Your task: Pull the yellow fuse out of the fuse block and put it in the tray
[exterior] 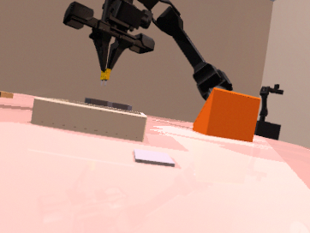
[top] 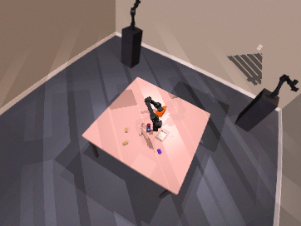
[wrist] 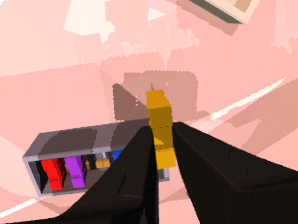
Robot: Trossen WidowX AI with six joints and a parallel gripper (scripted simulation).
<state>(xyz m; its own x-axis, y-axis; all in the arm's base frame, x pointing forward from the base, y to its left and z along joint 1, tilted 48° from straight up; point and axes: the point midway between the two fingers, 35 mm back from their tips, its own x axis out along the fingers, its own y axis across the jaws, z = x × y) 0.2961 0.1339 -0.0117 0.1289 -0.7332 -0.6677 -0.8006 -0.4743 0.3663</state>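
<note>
The beige tray lies 30 mm behind my gripper tip, 120 mm to the left of it and 100 mm below it. The rest, counted from my gripper tip: purple fuse (20 mm behind, 90 mm to the right, 80 mm below); then red fuse (30 mm behind, 100 mm to the right, 80 mm below); then yellow fuse (10 mm below).
</note>
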